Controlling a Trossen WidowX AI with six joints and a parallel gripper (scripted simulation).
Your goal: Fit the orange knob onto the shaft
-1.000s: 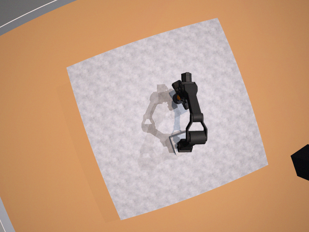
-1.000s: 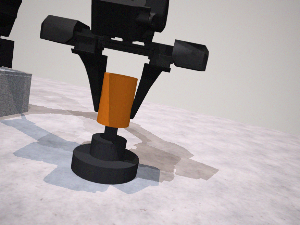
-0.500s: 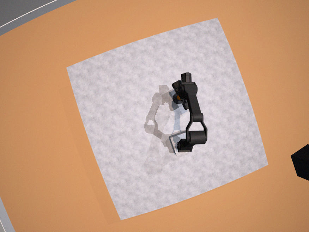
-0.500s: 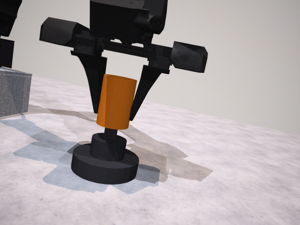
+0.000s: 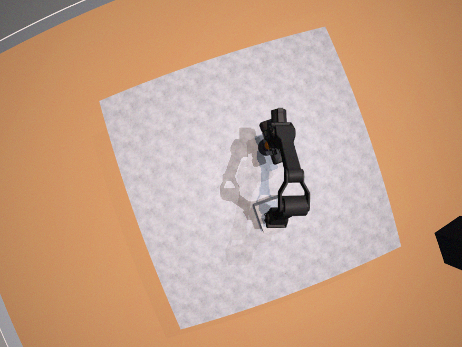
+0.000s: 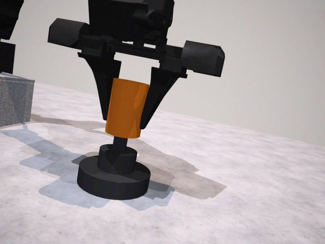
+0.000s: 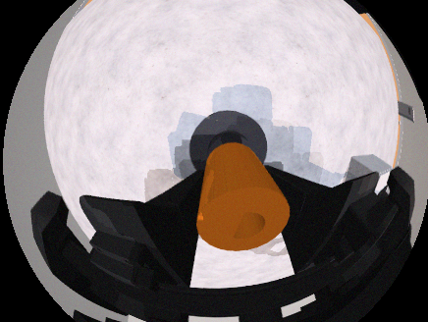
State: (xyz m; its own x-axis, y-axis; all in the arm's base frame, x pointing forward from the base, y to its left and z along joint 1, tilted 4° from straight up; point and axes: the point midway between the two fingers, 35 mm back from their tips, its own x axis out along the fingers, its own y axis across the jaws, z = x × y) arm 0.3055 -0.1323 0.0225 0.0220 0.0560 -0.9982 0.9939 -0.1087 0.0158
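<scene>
Right now the orange knob is 2 cm above my gripper tip. Also, from my gripper tip: round pedestal (4 cm below).
</scene>
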